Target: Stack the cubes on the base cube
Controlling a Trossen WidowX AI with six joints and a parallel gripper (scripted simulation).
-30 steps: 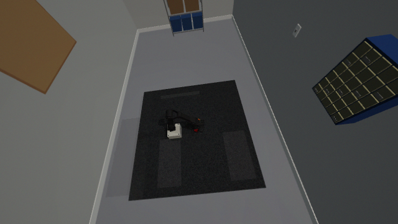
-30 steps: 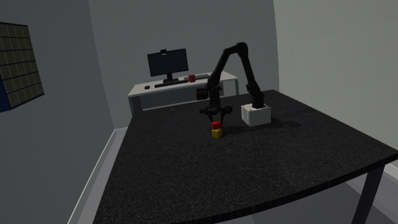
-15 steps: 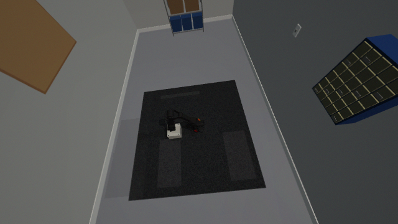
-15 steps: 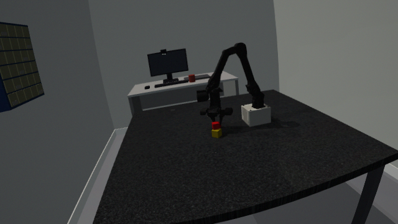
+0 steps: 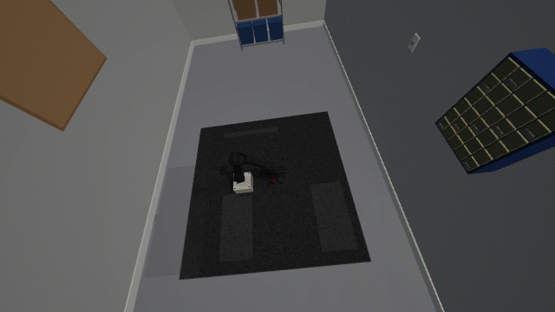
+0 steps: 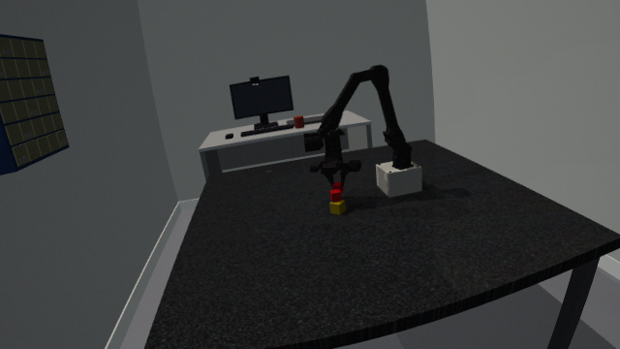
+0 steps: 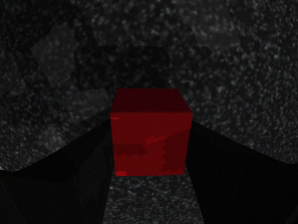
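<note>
Now: the red cube 90 mm to the left of my gripper tip, 40 mm ahead of it and 10 mm above it. Round my gripper tip: yellow base cube: 100 mm to the left, 50 mm ahead, 30 mm below.
</note>
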